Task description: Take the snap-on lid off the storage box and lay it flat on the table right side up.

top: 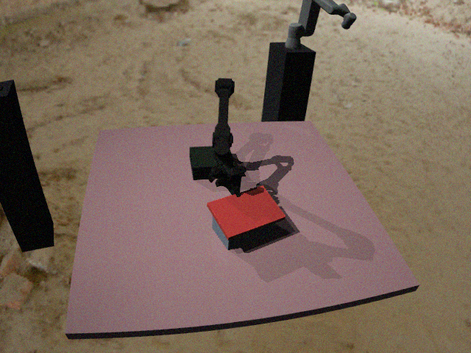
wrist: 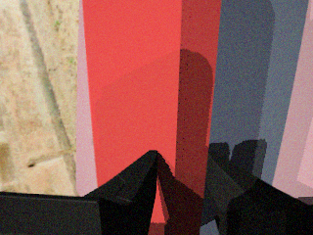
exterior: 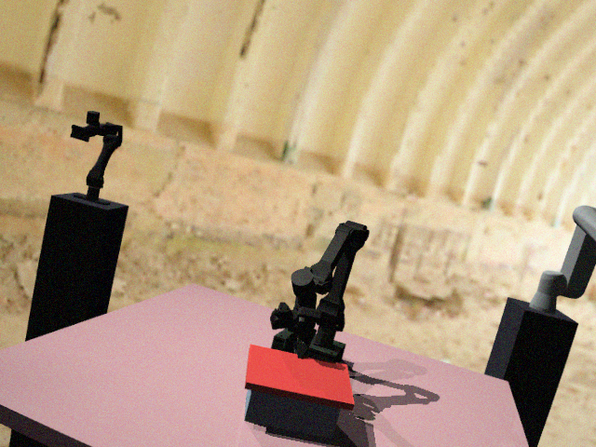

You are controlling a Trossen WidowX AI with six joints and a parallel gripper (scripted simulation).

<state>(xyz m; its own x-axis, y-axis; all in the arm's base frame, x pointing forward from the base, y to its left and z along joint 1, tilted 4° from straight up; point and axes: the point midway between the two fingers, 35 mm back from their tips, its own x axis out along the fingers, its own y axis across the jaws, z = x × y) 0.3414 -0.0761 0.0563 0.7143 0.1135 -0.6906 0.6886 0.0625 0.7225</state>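
The red lid lies 80 mm ahead of my gripper tip, 10 mm to the left of it and 10 mm below it. The rest, counted from my gripper tip: storage box (70 mm below, 70 mm ahead, 10 mm to the left).
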